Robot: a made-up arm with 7 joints.
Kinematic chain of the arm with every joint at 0, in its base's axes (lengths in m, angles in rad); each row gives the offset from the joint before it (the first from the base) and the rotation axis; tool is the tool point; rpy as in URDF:
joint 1: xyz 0 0 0.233 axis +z
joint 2: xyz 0 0 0 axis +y
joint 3: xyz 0 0 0.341 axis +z
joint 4: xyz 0.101 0 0 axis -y
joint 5: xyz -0.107 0 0.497 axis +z
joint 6: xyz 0 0 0 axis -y
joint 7: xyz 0.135 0 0 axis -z
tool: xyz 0 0 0 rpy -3.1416 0 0
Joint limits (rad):
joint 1: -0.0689..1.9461
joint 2: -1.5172..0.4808
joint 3: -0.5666..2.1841
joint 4: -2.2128..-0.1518
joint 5: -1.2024..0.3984
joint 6: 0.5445..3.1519
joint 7: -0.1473..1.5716
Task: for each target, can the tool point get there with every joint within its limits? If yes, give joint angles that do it. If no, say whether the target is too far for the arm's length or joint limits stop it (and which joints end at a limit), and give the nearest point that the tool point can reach.
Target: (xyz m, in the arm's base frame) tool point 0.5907 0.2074 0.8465
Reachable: yes | joints 0.3667 -0.0561 -0.1702 -1.4353 -1.0585 2.4923 0.9236
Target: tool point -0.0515 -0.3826 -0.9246
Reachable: no: too far | nearest point -0.3134 -0.4630 -0.2249 | short by 0.751 m
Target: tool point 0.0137 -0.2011 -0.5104
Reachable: no: joint limits stop it (at a limit: joint 1, joint 2, joint 3, joint 4, joint 5, joint 6) | nearest point -0.3118 -0.3296 -0.2005 | short by 0.467 m
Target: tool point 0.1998 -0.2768 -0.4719
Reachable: no: joint limits stop it (at a limit: joint 1, joint 2, joint 4) | nearest point 0.4274 -0.2857 -0.0063 | short by 0.518 m
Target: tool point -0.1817 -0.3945 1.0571
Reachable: yes | joints 1.4836 -1.0546 0.2600 -0.8434 0.1142 0.9212 0.0454
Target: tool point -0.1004 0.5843 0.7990
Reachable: yes | joints 0.1379 -0.5129 1.0353 -1.6694 -0.6281 2.9452 1.0830
